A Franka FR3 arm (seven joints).
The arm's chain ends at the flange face. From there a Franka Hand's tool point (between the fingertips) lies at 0.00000 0.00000 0.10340 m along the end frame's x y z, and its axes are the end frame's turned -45 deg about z.
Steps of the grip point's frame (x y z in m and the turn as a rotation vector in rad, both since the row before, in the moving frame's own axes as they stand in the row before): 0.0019, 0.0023, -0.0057, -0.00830, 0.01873, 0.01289; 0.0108, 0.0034, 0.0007, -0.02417, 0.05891, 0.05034; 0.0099, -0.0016, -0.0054, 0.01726, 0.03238, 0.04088; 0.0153, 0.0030, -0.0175, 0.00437, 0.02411, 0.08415; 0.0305, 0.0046, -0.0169, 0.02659, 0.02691, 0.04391
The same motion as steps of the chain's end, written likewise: 0.0010, 0.0010, -0.0057, 0.00738, 0.01911, 0.01289; 0.0039, -0.0028, 0.0009, 0.02456, 0.05875, 0.05034; 0.0047, -0.0045, -0.0053, 0.03510, 0.01069, 0.04088; 0.0114, -0.0067, -0.0175, 0.02014, 0.01396, 0.08415; 0.0247, -0.0144, -0.0168, 0.03783, 0.00023, 0.04391
